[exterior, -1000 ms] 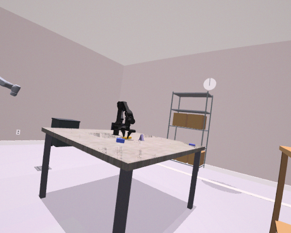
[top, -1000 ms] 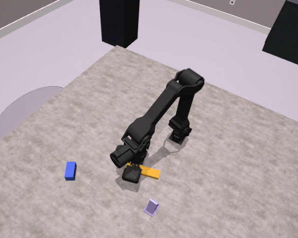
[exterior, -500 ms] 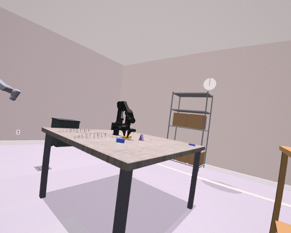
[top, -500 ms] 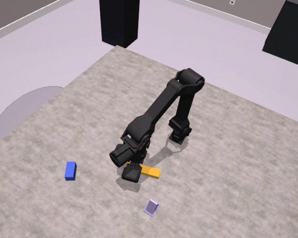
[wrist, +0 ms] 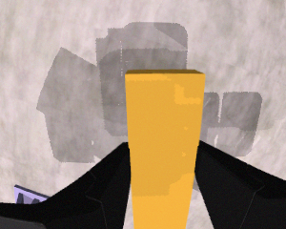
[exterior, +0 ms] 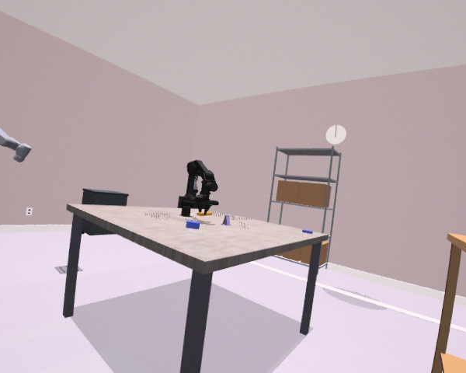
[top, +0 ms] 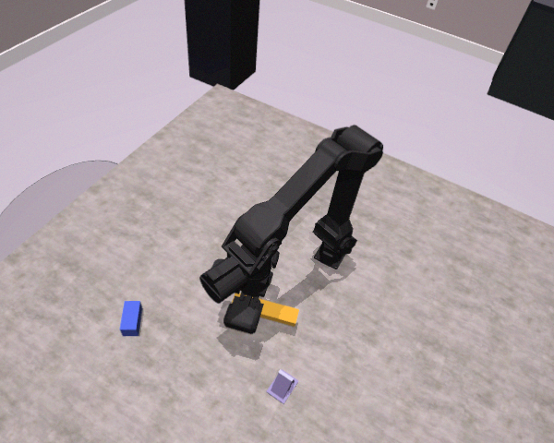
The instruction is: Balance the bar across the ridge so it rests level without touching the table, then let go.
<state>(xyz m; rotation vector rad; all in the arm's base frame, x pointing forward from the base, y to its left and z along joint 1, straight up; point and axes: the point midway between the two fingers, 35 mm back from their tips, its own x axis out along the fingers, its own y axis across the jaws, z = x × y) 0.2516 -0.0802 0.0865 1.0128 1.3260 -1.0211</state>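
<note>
The orange bar lies 1 cm behind my gripper tip and 3 cm to the left of it.
</note>
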